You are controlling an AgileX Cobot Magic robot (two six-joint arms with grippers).
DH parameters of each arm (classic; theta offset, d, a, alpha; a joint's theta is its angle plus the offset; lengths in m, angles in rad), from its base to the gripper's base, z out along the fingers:
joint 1: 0 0.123 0 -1.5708
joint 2: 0.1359 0 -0.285 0
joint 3: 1.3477 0 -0.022 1.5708
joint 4: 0 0.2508 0 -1.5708
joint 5: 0 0 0.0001 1.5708
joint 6: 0 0.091 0 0
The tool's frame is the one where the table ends.
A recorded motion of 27 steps. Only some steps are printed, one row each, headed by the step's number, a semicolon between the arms.
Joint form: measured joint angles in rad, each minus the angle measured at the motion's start. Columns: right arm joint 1, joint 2, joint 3, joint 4, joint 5, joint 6; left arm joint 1, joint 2, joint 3, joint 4, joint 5, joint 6.
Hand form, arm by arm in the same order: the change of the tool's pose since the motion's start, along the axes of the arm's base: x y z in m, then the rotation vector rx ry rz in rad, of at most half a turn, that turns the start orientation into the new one. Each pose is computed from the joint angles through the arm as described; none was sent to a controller.
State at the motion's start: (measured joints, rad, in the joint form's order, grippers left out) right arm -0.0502 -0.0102 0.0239 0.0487 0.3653 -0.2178; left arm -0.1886 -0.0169 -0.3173 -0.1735 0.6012 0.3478
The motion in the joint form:
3: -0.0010 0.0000 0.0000 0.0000 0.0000 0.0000; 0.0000 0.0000 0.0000 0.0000 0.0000 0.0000
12: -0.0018 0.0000 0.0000 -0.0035 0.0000 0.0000; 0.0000 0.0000 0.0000 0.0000 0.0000 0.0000
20: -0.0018 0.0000 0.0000 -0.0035 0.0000 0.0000; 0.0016 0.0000 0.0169 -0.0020 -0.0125 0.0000
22: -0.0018 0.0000 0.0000 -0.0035 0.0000 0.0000; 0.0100 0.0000 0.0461 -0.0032 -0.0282 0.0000
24: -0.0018 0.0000 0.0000 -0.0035 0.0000 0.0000; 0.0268 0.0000 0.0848 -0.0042 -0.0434 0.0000
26: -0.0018 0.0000 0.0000 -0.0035 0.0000 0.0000; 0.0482 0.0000 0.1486 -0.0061 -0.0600 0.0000
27: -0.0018 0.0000 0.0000 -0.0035 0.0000 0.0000; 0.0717 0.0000 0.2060 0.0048 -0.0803 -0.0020
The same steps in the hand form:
3: 0.0000 -0.0001 0.0000 0.0000 0.0000 -0.0010; 0.0000 0.0000 0.0000 0.0000 0.0000 0.0000
12: 0.0000 -0.0002 0.0000 -0.0035 0.0002 -0.0021; 0.0000 0.0000 0.0000 0.0000 0.0000 0.0000
20: 0.0000 -0.0002 0.0000 -0.0035 0.0002 -0.0021; 0.0020 -0.0003 -0.0041 -0.0018 0.0050 0.0028
22: 0.0000 -0.0002 0.0000 -0.0035 0.0002 -0.0021; 0.0052 -0.0005 -0.0119 -0.0014 0.0189 0.0133
24: 0.0000 -0.0002 0.0000 -0.0035 0.0002 -0.0021; 0.0092 -0.0004 -0.0227 0.0007 0.0426 0.0323
26: 0.0000 -0.0002 0.0000 -0.0035 0.0002 -0.0021; 0.0146 -0.0003 -0.0417 0.0055 0.0899 0.0560
27: 0.0000 -0.0002 0.0000 -0.0035 0.0002 -0.0021; 0.0188 0.0009 -0.0587 0.0177 0.1259 0.0866

